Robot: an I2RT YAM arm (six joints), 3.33 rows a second.
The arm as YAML. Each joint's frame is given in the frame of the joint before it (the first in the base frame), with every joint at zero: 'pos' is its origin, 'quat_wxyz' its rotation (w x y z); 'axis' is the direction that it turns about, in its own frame. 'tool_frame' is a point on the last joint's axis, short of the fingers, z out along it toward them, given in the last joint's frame.
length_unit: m
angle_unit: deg
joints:
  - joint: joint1
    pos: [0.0, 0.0, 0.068]
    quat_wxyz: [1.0, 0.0, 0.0, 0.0]
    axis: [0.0, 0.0, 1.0]
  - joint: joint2
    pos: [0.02, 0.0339, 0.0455]
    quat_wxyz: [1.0, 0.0, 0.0, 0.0]
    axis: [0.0, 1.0, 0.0]
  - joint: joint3
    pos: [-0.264, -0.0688, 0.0]
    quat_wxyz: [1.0, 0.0, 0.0, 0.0]
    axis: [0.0, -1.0, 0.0]
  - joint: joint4
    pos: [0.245, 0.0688, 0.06]
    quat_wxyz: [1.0, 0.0, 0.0, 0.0]
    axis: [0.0, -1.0, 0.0]
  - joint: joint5
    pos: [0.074, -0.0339, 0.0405]
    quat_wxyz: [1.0, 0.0, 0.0, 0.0]
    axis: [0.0, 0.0, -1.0]
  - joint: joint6
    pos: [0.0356, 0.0, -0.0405]
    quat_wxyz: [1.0, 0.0, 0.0, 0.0]
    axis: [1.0, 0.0, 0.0]
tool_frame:
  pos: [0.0, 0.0, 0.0]
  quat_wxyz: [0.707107, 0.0, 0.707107, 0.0]
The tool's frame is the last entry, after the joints.
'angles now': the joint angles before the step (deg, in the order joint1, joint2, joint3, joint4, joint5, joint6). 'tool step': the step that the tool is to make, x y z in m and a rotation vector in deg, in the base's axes. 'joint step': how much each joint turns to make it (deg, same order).
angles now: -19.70, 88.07, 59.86, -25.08, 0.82, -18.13
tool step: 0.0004, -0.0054, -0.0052, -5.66, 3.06, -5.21
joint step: 0.02, 1.14, 0.07, 0.05, 8.22, 0.47
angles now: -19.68, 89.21, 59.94, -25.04, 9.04, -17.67
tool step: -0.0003, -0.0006, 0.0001, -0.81, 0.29, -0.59
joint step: -0.01, -0.01, 0.00, 0.00, 1.04, -0.03
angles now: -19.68, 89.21, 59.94, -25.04, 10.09, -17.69
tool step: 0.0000, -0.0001, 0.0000, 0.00, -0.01, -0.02
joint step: -0.02, 0.01, 0.00, 0.01, 0.00, 0.00
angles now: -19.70, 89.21, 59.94, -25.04, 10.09, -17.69
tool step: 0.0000, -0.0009, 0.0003, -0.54, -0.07, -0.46
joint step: -0.08, 0.00, -0.01, 0.25, 0.61, 0.02
